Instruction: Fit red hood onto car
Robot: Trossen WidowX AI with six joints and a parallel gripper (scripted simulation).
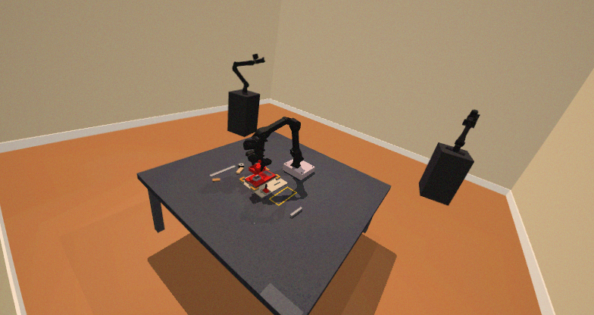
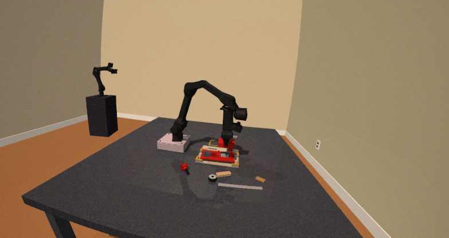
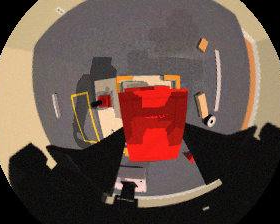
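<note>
Right now my gripper tip is 80 mm above the grey engine block and 10 mm to the right of it. Round my gripper tip: red hood (10 mm above); then dark ring (200 mm to the right, 100 mm below, 90 mm behind).
</note>
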